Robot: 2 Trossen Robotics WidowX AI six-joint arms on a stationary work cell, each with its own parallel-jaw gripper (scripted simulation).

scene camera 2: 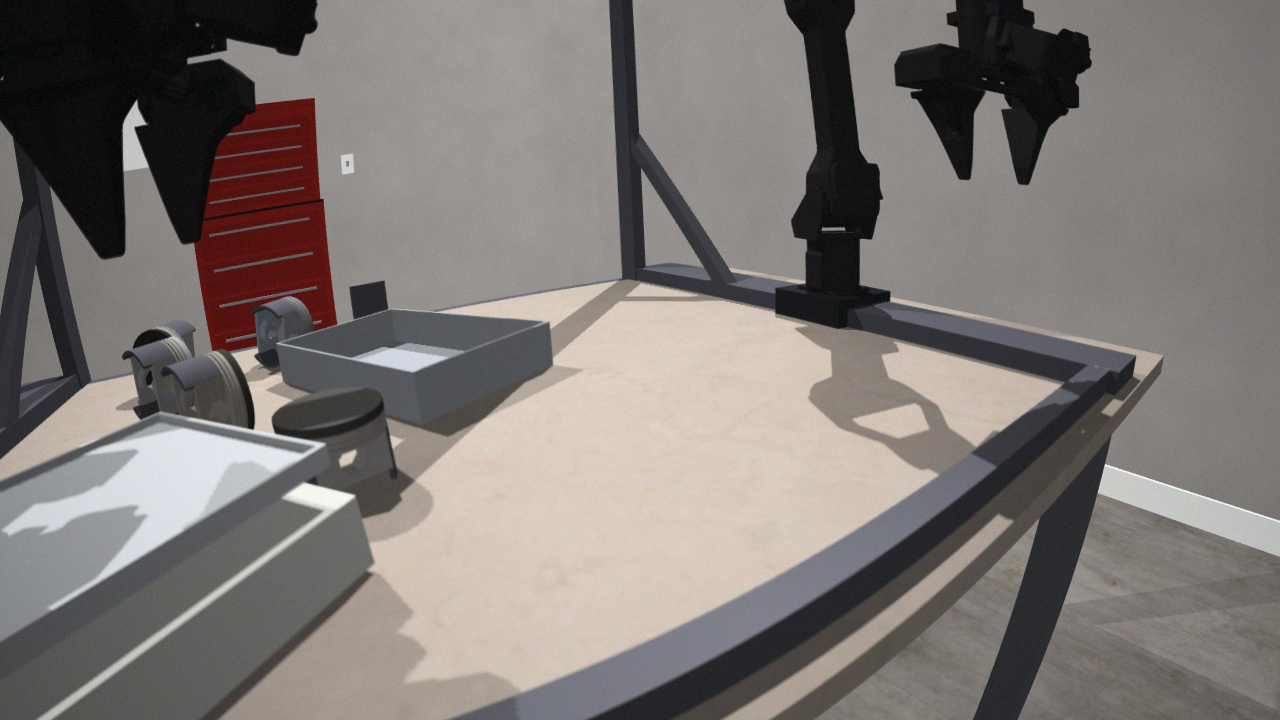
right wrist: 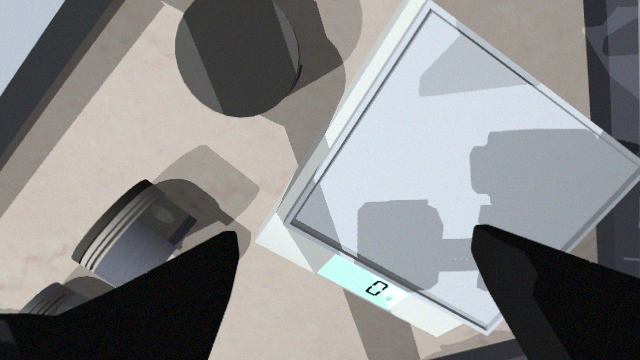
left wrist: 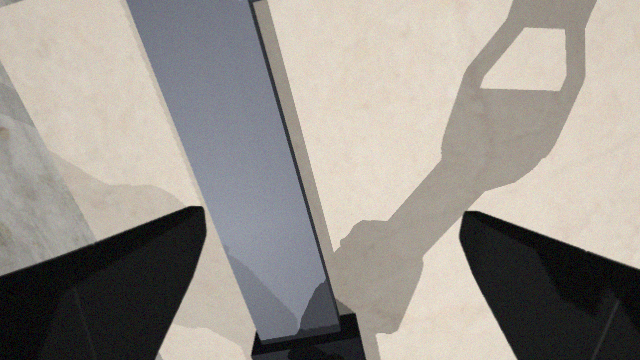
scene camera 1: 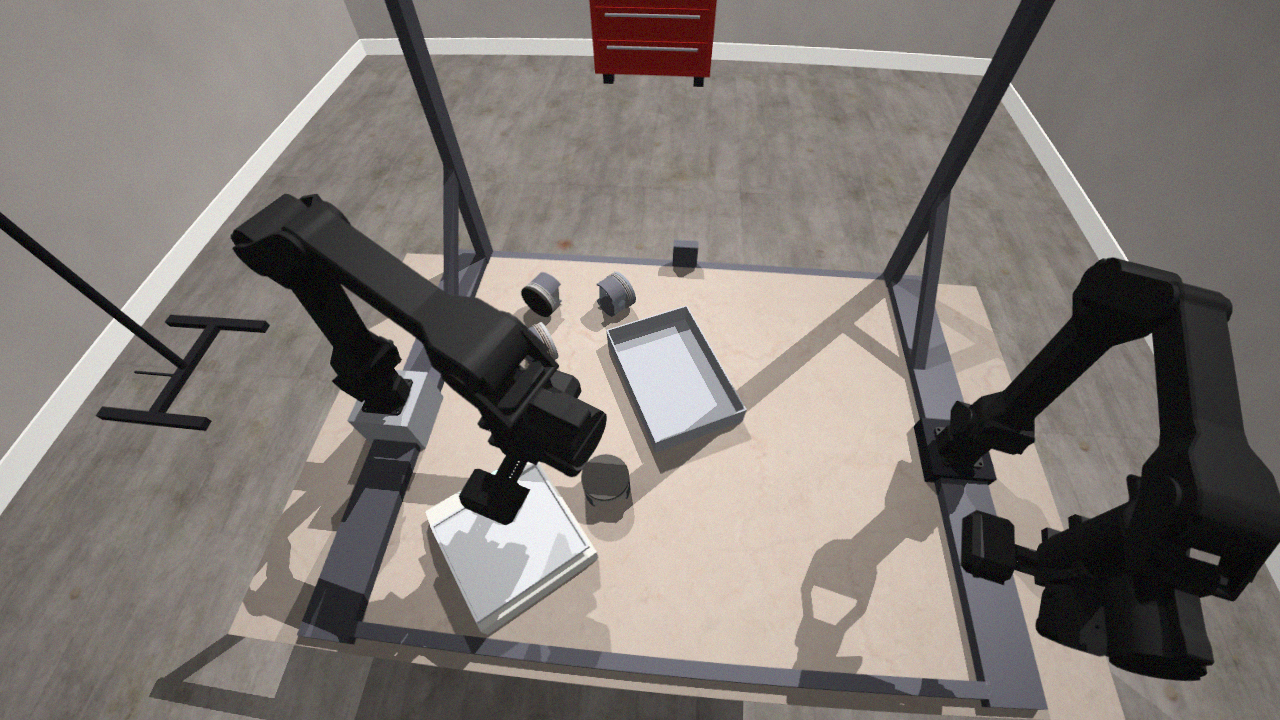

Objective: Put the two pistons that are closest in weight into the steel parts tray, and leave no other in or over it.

My left gripper shows in scene camera 2, in the left wrist view and in scene camera 1 (1011, 584); in the right wrist view it is out of frame. My right gripper shows in scene camera 2, in the right wrist view (354, 240) and in scene camera 1; in the left wrist view it is out of frame. A scale shows in scene camera 2 (190, 637), in the right wrist view (272, 235) and in scene camera 1 (506, 613); in the left wrist view it is out of frame. The same spot on my left gripper: (left wrist: 126, 289) is (scene camera 2: 1029, 140). One and the same spot on my right gripper: (scene camera 1: 521, 464) is (scene camera 2: 133, 53).
